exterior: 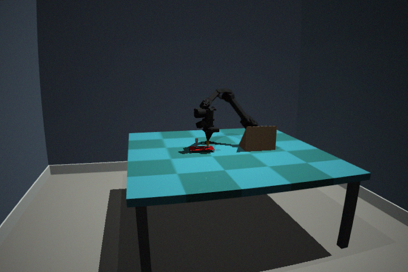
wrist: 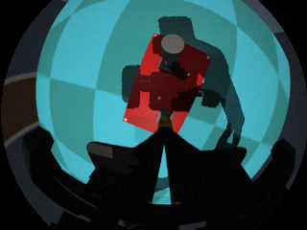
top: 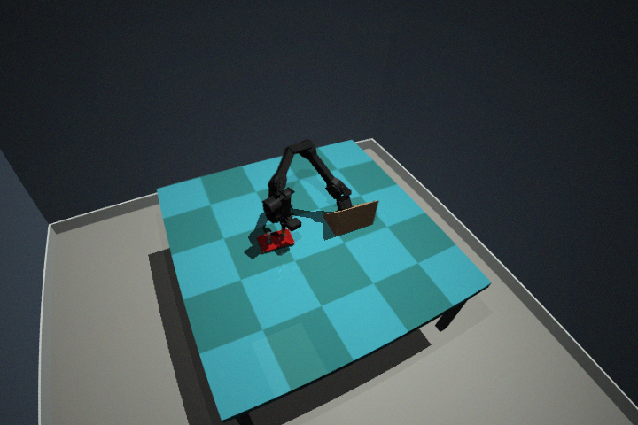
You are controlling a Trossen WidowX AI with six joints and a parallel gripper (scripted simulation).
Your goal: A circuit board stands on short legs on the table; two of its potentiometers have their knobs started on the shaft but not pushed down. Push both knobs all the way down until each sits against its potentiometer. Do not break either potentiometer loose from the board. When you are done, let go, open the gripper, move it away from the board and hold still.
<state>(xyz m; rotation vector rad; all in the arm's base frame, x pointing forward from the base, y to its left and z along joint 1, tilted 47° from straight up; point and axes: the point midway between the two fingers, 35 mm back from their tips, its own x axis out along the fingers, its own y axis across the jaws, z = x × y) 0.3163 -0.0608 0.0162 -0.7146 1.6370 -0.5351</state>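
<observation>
My gripper tip is now 80 mm short of the potentiometer knob and 10 mm to the right of it.
</observation>
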